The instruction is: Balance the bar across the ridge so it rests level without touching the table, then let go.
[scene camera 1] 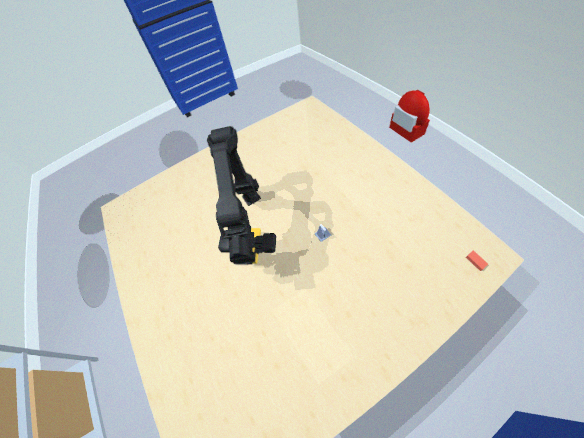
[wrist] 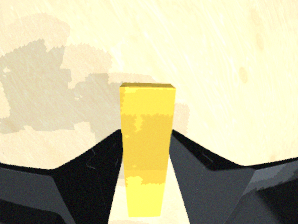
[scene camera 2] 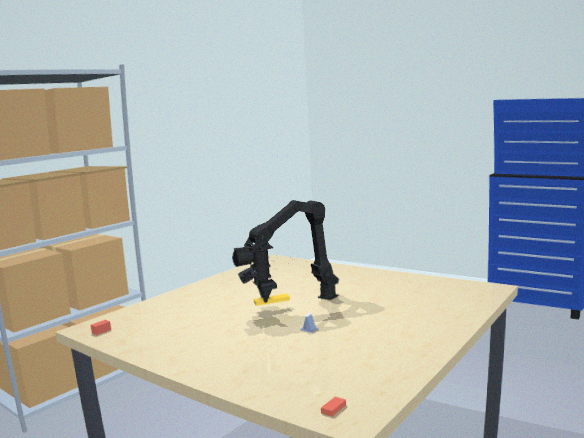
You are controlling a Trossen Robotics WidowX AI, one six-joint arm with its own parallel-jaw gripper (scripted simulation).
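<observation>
I can see my gripper (scene camera 2: pixel 264 301) (scene camera 1: pixel 253 253), and from the wrist as well I find the gripper (wrist: pixel 146 134). What it carries is a yellow bar (wrist: pixel 147 109).
</observation>
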